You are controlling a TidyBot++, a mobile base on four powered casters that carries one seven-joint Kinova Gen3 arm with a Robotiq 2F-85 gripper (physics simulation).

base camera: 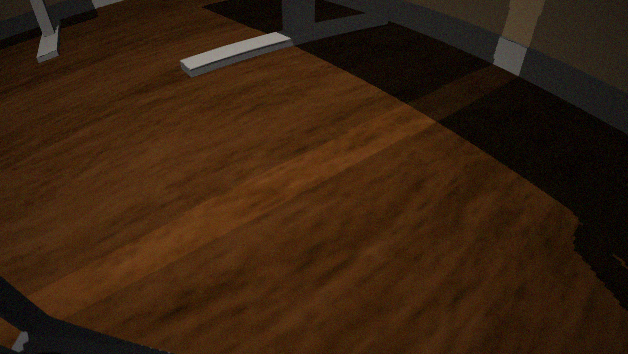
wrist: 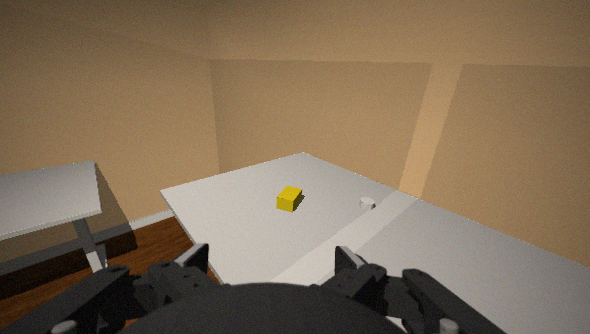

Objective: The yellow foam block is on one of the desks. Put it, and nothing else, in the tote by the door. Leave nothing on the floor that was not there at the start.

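Places are measured from the arm's base along level axes (x right, y down, z ahead), in centimetres.
Pixels of known places: gripper, fingertip midpoint: [wrist: 272, 259].
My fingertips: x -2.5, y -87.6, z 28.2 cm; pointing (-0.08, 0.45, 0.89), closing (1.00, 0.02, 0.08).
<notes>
Behind a point stands the place of what it marks.
The yellow foam block [wrist: 289, 199] @(x -2.7, y -59.8, z 80.6 cm) lies on the white desk [wrist: 200, 210] @(x -31.8, y -55.3, z 77.6 cm) in the wrist view, toward its far left corner. My gripper [wrist: 272, 259] @(x -2.5, y -87.6, z 28.2 cm) is open, with its two fingers wide apart at the bottom of the wrist view. The block shows beyond the fingers, apart from them, a little right of the middle between them. The tote by the door does not show in either view.
A small white round object [wrist: 367, 203] @(x 24.9, y -57.7, z 84.6 cm) stands on the same desk, right of the block. A second white desk [wrist: 45, 195] @(x -131.4, y -32.3, z 113.5 cm) is at the left. Walls stand behind both desks. In the base camera view, a white desk foot [base camera: 235, 52] @(x -28.6, y 37.2, z 87.9 cm) rests on the wooden floor [base camera: 250, 200] @(x -12.2, y 39.7, z 40.8 cm).
</notes>
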